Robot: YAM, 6 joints.
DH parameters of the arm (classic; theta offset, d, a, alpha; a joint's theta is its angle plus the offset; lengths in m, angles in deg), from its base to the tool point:
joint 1: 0 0.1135 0.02 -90
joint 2: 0 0 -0.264 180
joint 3: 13.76 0 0.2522 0
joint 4: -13.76 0 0.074 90
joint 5: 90 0 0 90
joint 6: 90 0.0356 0 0
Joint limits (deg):
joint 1: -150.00..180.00
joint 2: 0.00..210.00
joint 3: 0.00..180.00
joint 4: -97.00..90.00
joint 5: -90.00..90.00
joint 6: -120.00..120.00
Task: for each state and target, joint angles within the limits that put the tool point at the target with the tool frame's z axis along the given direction. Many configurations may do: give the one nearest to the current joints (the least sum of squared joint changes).
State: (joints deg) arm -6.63 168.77 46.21 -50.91 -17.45 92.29
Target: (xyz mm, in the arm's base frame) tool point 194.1 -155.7 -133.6 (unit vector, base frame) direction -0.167 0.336 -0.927
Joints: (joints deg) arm -39.97 156.27 58.22 -12.29 -8.64 92.29
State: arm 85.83 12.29 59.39 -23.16 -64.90 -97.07
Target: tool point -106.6 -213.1 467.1 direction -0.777 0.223 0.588
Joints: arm 70.35 1.57 74.26 22.29 -53.81 -97.07
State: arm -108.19 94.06 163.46 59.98 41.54 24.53
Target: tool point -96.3 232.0 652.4 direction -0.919 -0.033 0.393
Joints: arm -74.75 57.08 152.62 22.57 63.54 24.53
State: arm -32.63 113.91 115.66 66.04 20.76 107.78
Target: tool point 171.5 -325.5 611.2 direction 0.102 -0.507 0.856
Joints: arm -61.37 111.36 136.18 35.20 8.83 107.78
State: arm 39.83 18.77 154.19 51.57 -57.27 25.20
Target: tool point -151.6 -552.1 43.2 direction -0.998 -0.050 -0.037
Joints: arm 78.09 0.15 179.92 8.48 -75.07 25.20
